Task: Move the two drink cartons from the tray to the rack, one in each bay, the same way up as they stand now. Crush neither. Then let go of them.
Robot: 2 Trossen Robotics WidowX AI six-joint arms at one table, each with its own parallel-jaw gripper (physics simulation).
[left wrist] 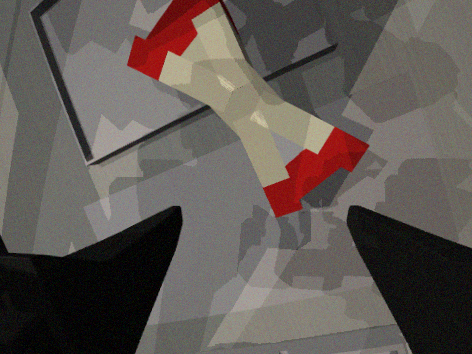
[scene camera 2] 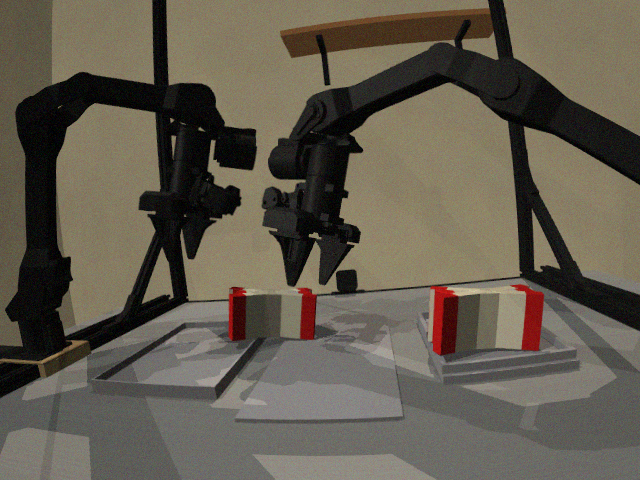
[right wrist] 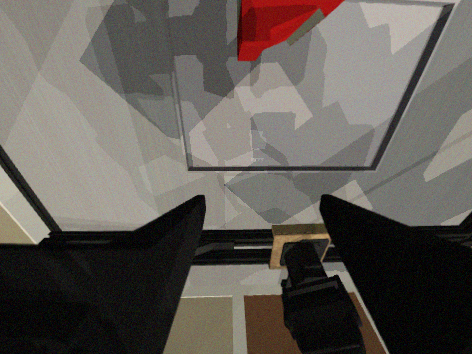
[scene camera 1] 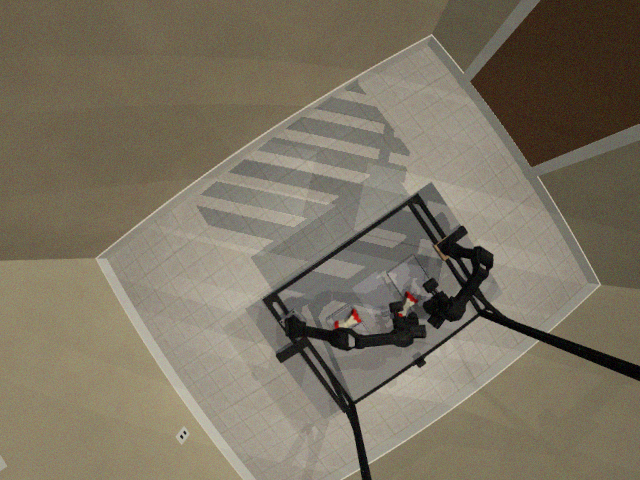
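Seen in the pictures: left gripper, fingertip midpoint: (left wrist: 264, 214) (scene camera 2: 307, 285) (scene camera 1: 396, 312); right gripper, fingertip midpoint: (scene camera 2: 181, 260) (right wrist: 262, 201) (scene camera 1: 433, 291); left arm's base at its link origin: (scene camera 1: 292, 322); right arm's base at its link origin: (scene camera 2: 45, 349) (right wrist: 299, 253) (scene camera 1: 446, 247).
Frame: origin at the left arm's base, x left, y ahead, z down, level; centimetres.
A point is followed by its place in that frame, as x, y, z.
A red-and-cream carton (scene camera 1: 407, 304) {-30.2, 50.0, -3.9} (scene camera 2: 271, 315) {-29.6, 48.9, -0.4} (left wrist: 240, 95) {-31.0, 48.9, -3.7} (right wrist: 272, 25) {-30.7, 54.5, -4.6}, narrow at its waist, stands across one rim of the low grey tray (scene camera 2: 155, 388) {-13.8, 61.0, 3.3} (left wrist: 150, 135) {-21.0, 52.3, 3.6} (right wrist: 285, 168) {-27.3, 69.0, 3.4}, partly outside it. A second such carton (scene camera 1: 347, 321) {-16.5, 22.0, -3.9} (scene camera 2: 485, 320) {-16.3, 22.0, -0.7} stands on a grey stepped holder (scene camera 2: 506, 360) {-11.8, 21.6, 2.6}, seemingly the rack; its bays cannot be made out. My left gripper (scene camera 2: 307, 284) {-29.4, 43.0, -4.5} (left wrist: 264, 214) {-29.4, 43.0, -4.5} is open and empty, above table height near the first carton, which lies beyond its fingertips in the left wrist view. My right gripper (scene camera 2: 180, 258) {-32.3, 63.0, -9.6} (right wrist: 262, 201) {-32.3, 63.0, -9.6} is open and empty, raised above the tray's far side.
A thin flat grey panel (scene camera 2: 330, 392) lies between the tray and the stepped holder. The two arms stand close together above the table. Black frame rails and posts edge the table. A small black block (scene camera 2: 346, 281) {-59.8, 36.1, 1.3} is at the back edge, and a brown shelf (scene camera 2: 382, 31) hangs on the wall.
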